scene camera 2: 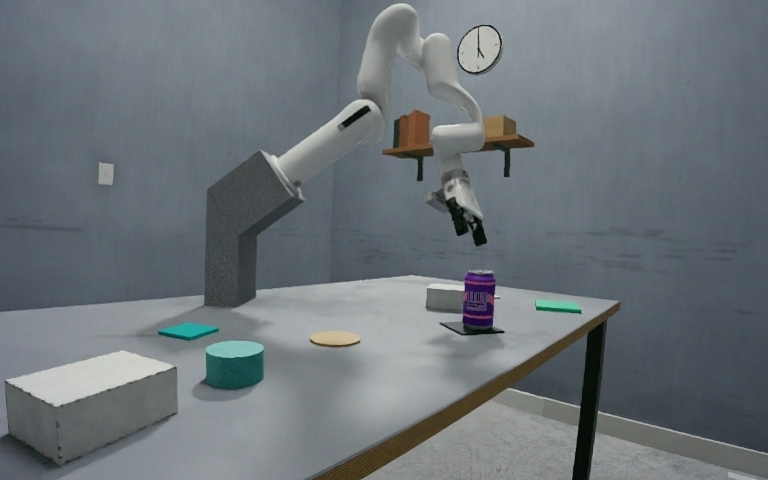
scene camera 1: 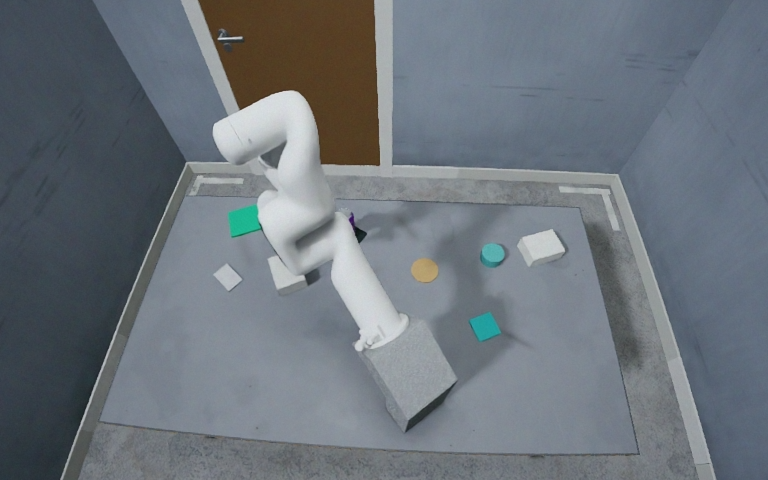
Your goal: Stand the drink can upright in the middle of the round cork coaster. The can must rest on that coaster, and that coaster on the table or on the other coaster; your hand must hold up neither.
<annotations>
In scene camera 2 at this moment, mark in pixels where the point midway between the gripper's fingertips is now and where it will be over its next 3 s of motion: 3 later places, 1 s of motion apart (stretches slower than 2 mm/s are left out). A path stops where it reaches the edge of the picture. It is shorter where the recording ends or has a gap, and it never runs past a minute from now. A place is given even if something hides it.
My gripper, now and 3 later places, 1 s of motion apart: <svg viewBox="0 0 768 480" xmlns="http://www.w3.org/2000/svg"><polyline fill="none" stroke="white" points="472,239 480,245 477,285 479,285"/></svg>
</annotations>
